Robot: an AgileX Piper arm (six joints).
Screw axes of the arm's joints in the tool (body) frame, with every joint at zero. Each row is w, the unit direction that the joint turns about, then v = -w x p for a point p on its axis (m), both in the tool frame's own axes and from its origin. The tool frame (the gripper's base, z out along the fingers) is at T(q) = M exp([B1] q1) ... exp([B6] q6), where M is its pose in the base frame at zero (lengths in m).
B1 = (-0.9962, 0, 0.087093, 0, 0.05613, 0)
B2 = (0, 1, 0, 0.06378, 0, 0.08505)
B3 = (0, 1, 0, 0.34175, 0, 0.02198)
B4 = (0, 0, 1, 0, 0, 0)
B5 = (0, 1, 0, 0.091, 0, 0)
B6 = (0, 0, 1, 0, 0, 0)
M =
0.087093 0 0.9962 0.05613
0 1 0 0
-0.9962 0 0.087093 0.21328
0 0 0 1
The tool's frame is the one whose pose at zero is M.
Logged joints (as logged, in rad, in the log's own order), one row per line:
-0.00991 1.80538 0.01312 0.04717 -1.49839 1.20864
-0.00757 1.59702 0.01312 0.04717 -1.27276 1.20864
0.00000 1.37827 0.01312 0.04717 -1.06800 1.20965
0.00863 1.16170 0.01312 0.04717 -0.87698 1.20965
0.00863 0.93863 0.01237 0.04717 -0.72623 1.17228
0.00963 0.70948 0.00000 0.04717 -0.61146 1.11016
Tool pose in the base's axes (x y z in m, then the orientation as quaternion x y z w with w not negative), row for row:
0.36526 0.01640 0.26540 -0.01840 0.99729 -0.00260 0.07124
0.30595 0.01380 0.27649 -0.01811 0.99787 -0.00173 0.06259
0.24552 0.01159 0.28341 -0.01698 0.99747 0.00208 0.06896
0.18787 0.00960 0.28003 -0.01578 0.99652 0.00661 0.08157
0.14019 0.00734 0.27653 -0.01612 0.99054 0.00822 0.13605
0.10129 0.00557 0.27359 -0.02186 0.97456 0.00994 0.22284
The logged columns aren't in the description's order. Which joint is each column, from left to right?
Columns, left to right: q4, q2, q6, q1, q3, q5.
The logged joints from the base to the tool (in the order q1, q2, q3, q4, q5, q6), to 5 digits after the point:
0.04717 1.80538 -1.49839 -0.00991 1.20864 0.01312
0.04717 1.59702 -1.27276 -0.00757 1.20864 0.01312
0.04717 1.37827 -1.06800 0.00000 1.20965 0.01312
0.04717 1.16170 -0.87698 0.00863 1.20965 0.01312
0.04717 0.93863 -0.72623 0.00863 1.17228 0.01237
0.04717 0.70948 -0.61146 0.00963 1.11016 0.00000

